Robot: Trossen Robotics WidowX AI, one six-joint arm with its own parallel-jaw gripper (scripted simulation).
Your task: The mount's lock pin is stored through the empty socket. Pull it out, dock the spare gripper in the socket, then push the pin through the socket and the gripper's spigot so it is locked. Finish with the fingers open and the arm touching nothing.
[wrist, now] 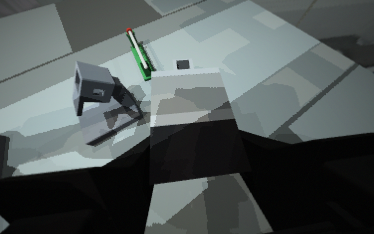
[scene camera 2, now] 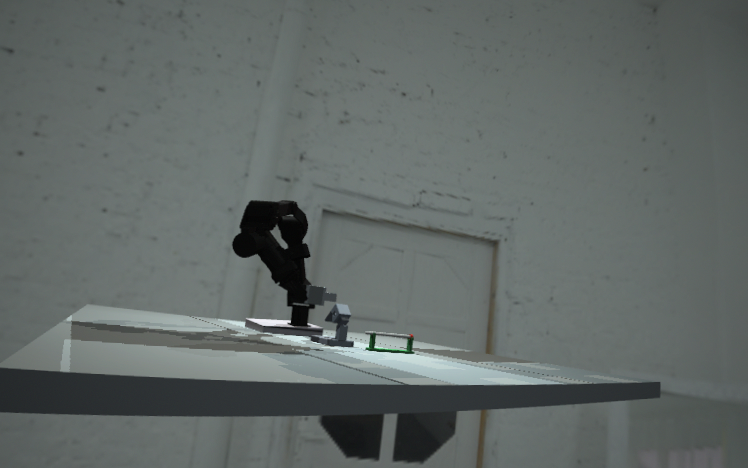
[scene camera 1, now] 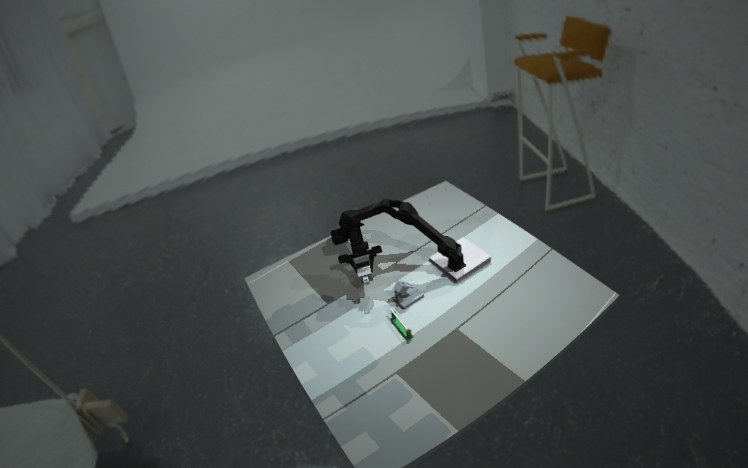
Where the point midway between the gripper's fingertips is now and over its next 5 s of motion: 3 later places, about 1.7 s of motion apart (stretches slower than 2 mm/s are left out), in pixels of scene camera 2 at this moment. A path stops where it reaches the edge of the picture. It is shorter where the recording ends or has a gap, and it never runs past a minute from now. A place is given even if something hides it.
My gripper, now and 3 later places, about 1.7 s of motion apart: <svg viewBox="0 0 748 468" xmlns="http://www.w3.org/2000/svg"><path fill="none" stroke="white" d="M306 299L332 303L352 305L326 287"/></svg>
